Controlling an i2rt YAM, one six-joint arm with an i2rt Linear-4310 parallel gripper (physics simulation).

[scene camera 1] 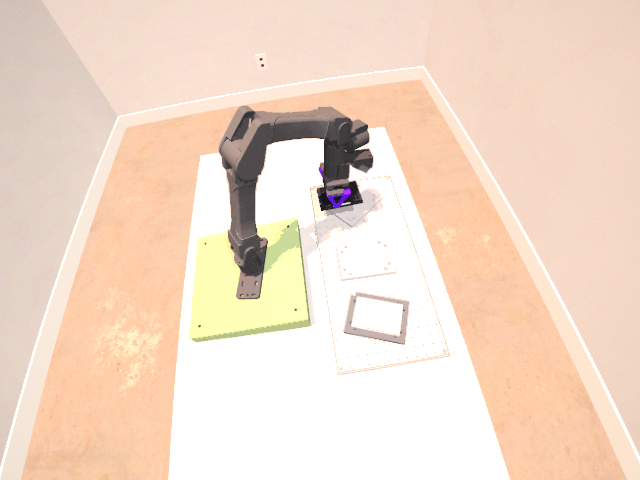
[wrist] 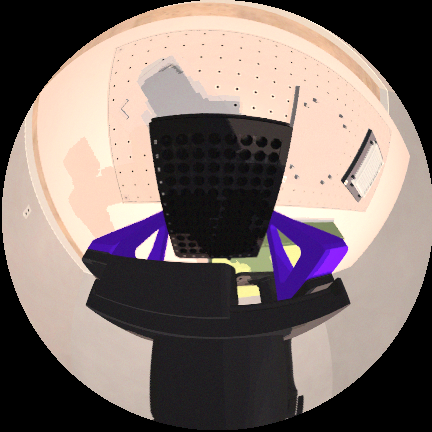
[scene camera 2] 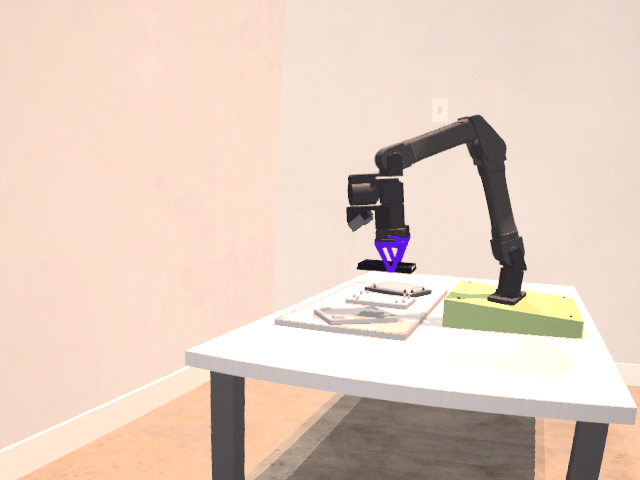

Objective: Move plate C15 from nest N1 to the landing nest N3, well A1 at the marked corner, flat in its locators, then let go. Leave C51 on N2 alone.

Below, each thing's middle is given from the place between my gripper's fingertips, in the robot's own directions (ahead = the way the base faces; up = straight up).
Right now the black perforated plate (wrist: 218,175) is 2 cm ahead of my hand and 1 cm above it.
